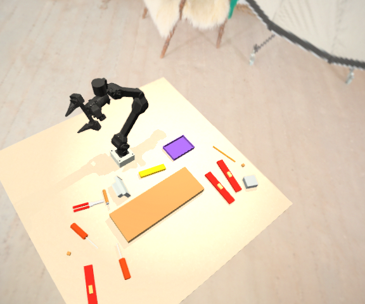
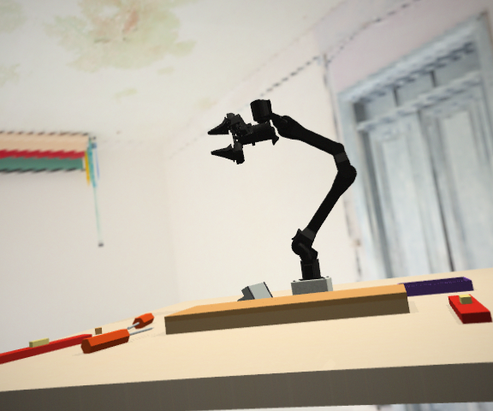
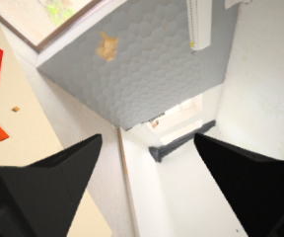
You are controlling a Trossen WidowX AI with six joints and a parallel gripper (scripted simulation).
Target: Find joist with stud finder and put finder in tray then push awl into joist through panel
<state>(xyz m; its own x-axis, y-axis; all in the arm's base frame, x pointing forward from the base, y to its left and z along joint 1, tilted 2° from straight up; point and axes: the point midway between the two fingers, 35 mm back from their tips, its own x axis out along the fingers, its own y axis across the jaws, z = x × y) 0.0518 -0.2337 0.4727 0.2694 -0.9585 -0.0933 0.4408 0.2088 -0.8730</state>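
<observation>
My gripper tip is 51 cm above the stud finder, 15 cm short of it and 11 cm to the right of it. Also, from my gripper tip: square indicator: 51 cm below, 16 cm ahead, 9 cm to the left; awl: 52 cm below, 15 cm ahead, 3 cm to the left; red-handled tool: 53 cm below, 11 cm ahead, 6 cm to the right.
</observation>
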